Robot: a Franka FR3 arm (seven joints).
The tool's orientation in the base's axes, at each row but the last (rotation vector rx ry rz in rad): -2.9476 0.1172 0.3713; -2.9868 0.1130 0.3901; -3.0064 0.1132 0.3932; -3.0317 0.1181 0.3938; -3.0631 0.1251 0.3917; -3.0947 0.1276 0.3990; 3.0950 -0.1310 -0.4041; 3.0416 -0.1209 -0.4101; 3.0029 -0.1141 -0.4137; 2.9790 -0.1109 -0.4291; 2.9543 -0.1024 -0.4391; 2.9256 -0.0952 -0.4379; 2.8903 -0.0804 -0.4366
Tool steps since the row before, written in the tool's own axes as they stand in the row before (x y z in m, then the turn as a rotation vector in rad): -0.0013 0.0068 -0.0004 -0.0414 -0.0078 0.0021; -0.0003 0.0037 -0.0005 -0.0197 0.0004 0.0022; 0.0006 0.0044 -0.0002 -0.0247 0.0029 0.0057; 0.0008 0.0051 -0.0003 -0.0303 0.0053 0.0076; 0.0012 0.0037 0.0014 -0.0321 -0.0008 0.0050; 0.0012 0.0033 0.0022 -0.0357 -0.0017 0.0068; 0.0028 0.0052 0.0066 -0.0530 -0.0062 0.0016; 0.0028 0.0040 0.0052 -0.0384 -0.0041 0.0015; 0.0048 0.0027 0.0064 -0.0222 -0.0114 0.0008; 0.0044 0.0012 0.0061 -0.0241 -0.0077 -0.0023; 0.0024 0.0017 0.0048 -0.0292 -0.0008 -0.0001; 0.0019 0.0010 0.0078 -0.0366 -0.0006 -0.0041; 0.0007 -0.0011 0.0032 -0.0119 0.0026 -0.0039
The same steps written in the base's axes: -0.0018 -0.0067 -0.0004 -0.0397 0.0104 0.0097; -0.0005 -0.0037 0.0001 -0.0196 0.0010 0.0030; 0.0002 -0.0044 -0.0004 -0.0255 -0.0007 0.0007; 0.0004 -0.0051 -0.0003 -0.0316 -0.0026 0.0001; 0.0005 -0.0037 -0.0018 -0.0321 0.0035 0.0033; 0.0003 -0.0033 -0.0025 -0.0360 0.0047 0.0025; 0.0006 -0.0055 -0.0069 -0.0510 0.0107 0.0118; 0.0010 -0.0045 -0.0054 -0.0370 0.0073 0.0083; 0.0027 -0.0037 -0.0071 -0.0209 0.0132 0.0038; 0.0024 -0.0023 -0.0068 -0.0220 0.0101 0.0078; 0.0008 -0.0026 -0.0049 -0.0278 0.0034 0.0082; -0.0005 -0.0025 -0.0077 -0.0337 0.0046 0.0141; -0.0003 0.0004 -0.0034 -0.0103 -0.0007 0.0076
